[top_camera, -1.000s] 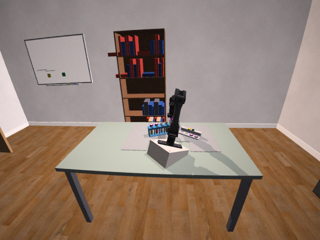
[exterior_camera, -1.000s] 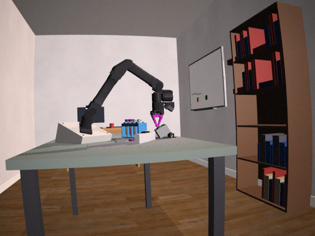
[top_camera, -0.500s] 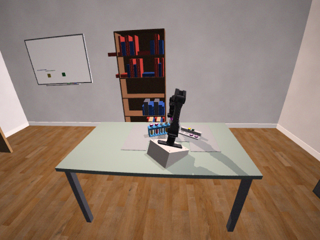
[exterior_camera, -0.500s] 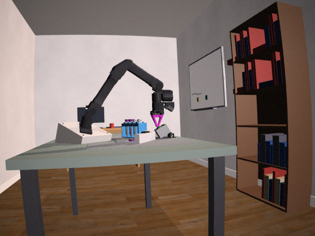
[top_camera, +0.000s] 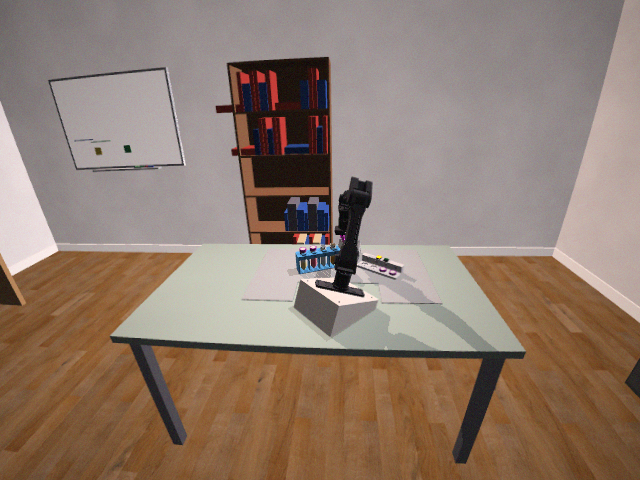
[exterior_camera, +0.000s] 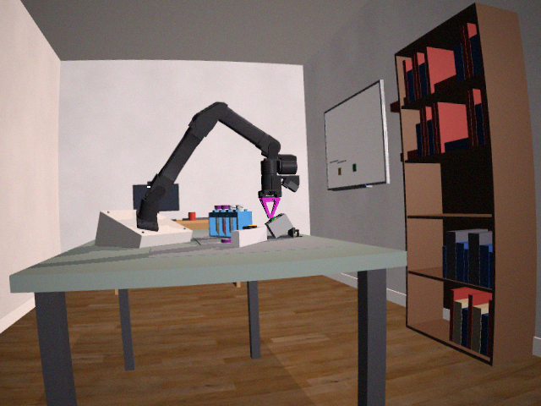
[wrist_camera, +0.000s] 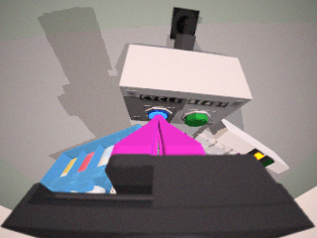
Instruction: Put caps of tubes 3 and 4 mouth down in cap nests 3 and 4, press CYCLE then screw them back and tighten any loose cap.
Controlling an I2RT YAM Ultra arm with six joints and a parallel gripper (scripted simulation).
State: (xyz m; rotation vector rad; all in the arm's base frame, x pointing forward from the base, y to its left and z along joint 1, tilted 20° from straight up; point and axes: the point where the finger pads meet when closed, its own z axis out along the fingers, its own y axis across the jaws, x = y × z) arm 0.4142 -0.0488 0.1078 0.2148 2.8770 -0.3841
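Right now my hand is 1 cm above the blue cycle key. From my hand the other things lie so: purple cap 22 cm behind, 20 cm to the right, 6 cm below; grey key desk 1 cm ahead, 2 cm to the right, 2 cm below; green ready key 1 cm behind, 4 cm to the right, 1 cm below.
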